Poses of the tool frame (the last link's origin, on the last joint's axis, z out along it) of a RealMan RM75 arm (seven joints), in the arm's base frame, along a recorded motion.
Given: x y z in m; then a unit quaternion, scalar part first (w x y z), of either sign.
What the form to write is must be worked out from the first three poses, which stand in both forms.
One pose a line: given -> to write
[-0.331, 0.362, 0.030, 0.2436, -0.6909, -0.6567, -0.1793] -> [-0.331, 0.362, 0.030, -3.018, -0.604, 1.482]
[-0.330, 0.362, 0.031, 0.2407, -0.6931, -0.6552, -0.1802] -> [-0.330, 0.362, 0.031, -3.023, -0.601, 1.478]
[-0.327, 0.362, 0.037, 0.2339, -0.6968, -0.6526, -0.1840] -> [-0.327, 0.362, 0.037, -3.038, -0.596, 1.473]
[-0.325, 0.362, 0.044, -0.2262, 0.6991, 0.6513, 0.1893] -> [-0.325, 0.362, 0.044, -3.057, -0.594, 1.474]
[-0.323, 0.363, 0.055, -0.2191, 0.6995, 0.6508, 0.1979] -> [-0.323, 0.363, 0.055, -3.082, -0.597, 1.480]
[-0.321, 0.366, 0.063, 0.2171, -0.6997, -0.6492, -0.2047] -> [-0.321, 0.366, 0.063, -3.095, -0.604, 1.482]
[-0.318, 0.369, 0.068, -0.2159, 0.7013, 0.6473, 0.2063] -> [-0.318, 0.369, 0.068, -3.098, -0.605, 1.477]
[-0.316, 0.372, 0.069, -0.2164, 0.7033, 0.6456, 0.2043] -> [-0.316, 0.372, 0.069, -3.092, -0.603, 1.470]
